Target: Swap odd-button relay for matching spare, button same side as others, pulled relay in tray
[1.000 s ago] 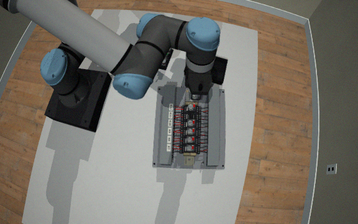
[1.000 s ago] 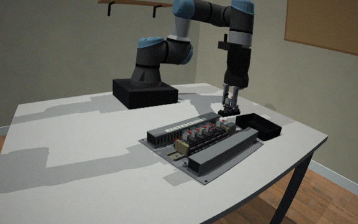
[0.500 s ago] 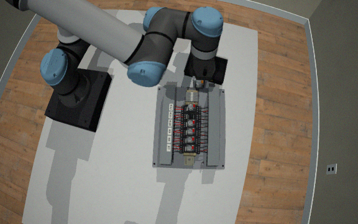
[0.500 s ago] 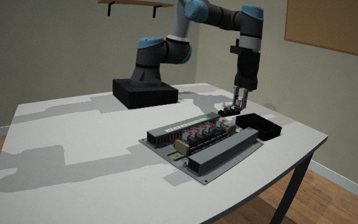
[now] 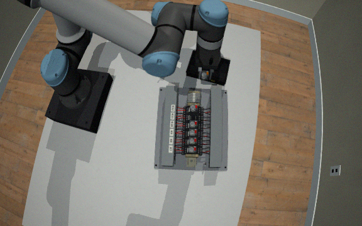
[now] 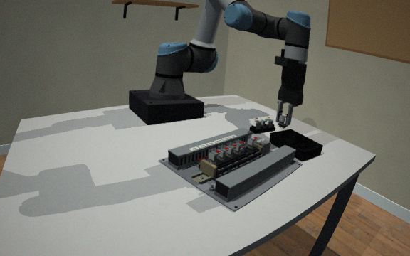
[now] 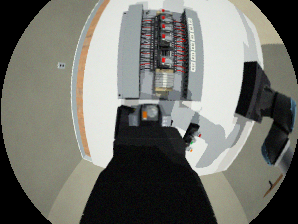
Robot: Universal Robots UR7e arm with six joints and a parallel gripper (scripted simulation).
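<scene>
Right now my hand is 20 mm short of the black tray, 90 mm to the right of it and 100 mm above it.
</scene>
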